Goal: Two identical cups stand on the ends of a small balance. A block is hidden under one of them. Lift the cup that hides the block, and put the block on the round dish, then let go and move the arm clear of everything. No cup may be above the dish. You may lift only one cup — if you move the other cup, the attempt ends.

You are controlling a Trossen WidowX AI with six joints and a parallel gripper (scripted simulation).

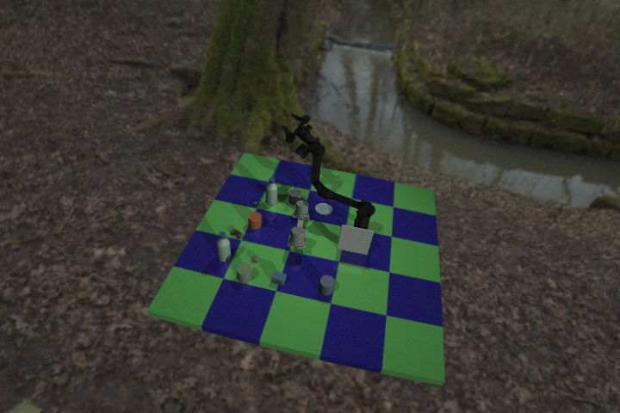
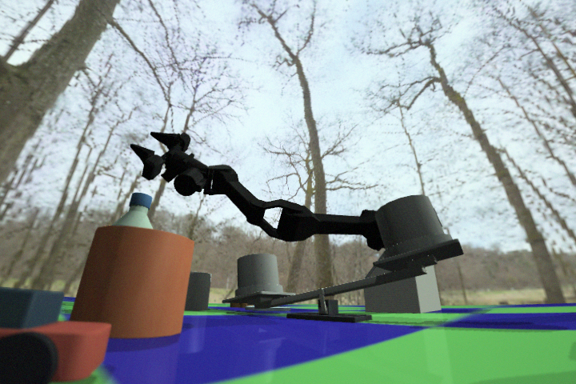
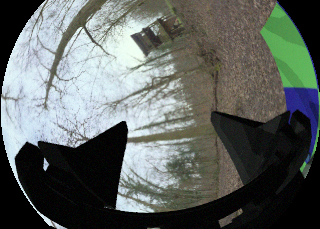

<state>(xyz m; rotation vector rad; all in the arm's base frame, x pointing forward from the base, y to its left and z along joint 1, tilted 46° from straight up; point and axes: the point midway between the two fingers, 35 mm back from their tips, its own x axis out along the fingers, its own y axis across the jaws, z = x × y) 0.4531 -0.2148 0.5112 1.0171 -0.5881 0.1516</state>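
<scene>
My gripper tip is 37 cm above the grey block, 34 cm to the right of it and 14 cm past it. From my gripper tip the other things lie so: orange cylinder: 44 cm to the left, 38 cm below, 9 cm ahead; then pale round dish: 41 cm below, 27 cm behind, 26 cm to the left; then red toy car: 54 cm to the left, 40 cm below, 19 cm ahead.
</scene>
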